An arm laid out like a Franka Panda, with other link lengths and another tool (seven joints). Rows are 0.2 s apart.
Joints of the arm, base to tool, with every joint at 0 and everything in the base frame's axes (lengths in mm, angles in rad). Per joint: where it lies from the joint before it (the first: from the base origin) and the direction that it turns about. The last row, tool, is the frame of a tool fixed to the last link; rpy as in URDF.
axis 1: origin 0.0 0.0 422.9 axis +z
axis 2: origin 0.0 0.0 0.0 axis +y
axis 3: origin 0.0 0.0 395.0 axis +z
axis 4: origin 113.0 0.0 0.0 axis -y
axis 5: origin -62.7 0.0 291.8 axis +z
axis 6: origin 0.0 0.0 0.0 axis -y
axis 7: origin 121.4 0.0 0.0 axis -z
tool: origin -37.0 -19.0 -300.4 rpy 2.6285 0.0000 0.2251
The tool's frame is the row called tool.
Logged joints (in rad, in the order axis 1, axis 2, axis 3, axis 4, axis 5, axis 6, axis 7), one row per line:
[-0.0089, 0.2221, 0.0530, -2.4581, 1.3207, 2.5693, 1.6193]
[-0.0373, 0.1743, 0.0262, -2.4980, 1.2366, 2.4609, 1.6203]
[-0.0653, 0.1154, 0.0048, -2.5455, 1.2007, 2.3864, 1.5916]
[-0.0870, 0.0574, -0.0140, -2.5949, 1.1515, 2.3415, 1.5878]
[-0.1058, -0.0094, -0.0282, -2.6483, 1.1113, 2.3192, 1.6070]
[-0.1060, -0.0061, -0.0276, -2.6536, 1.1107, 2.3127, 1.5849]
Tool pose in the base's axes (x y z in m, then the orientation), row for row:
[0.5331, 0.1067, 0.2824, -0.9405, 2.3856, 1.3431]
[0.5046, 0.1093, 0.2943, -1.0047, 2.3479, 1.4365]
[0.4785, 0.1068, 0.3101, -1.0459, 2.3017, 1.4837]
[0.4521, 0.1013, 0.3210, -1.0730, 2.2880, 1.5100]
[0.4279, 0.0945, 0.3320, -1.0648, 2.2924, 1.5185]
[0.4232, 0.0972, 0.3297, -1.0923, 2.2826, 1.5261]
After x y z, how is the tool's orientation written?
As a rotation vector, in radians.
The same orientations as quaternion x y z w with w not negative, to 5 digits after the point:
[-0.32243, 0.81785, 0.46045, 0.12311]
[-0.34097, 0.79682, 0.48752, 0.10554]
[-0.35482, 0.78086, 0.50335, 0.10490]
[-0.36271, 0.77341, 0.51043, 0.09870]
[-0.35943, 0.77382, 0.51258, 0.09630]
[-0.36803, 0.76908, 0.51419, 0.09313]

